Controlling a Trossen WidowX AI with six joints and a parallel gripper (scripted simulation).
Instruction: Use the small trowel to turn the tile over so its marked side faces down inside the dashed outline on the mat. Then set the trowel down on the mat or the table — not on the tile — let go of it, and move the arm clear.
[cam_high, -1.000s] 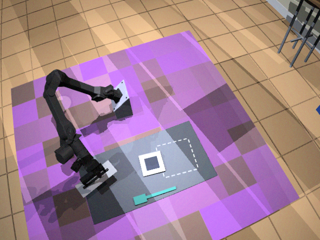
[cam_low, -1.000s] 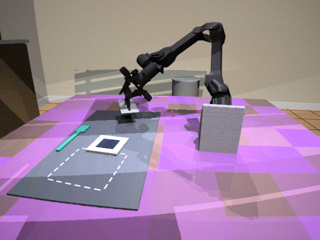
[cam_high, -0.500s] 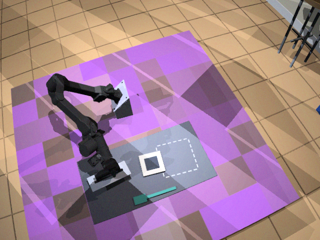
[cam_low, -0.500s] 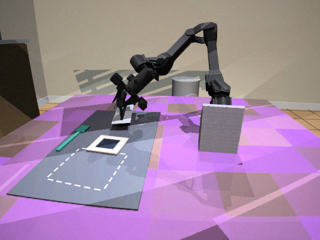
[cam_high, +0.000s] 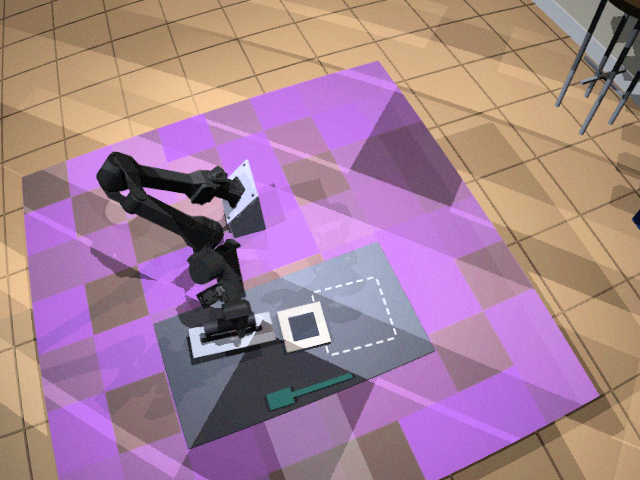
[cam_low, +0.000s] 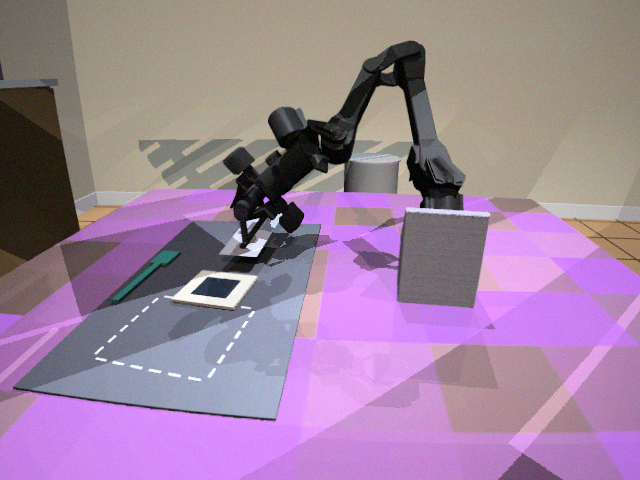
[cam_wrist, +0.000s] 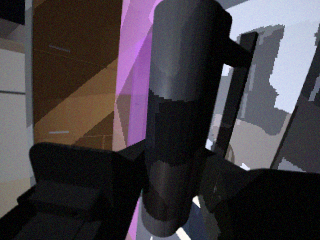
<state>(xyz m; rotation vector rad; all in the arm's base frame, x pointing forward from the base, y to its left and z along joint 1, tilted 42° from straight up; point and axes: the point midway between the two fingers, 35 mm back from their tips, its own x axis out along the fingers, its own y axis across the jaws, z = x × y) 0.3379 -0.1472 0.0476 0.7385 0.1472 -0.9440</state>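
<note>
Right now the grey mat is 11 cm to the left of my gripper tip, 11 cm below it and 3 cm ahead of it. The rest, counted from my gripper tip: teal trowel 16 cm ahead, 9 cm below, 7 cm to the left; tile 15 cm to the left, 9 cm below, 2 cm ahead.
</note>
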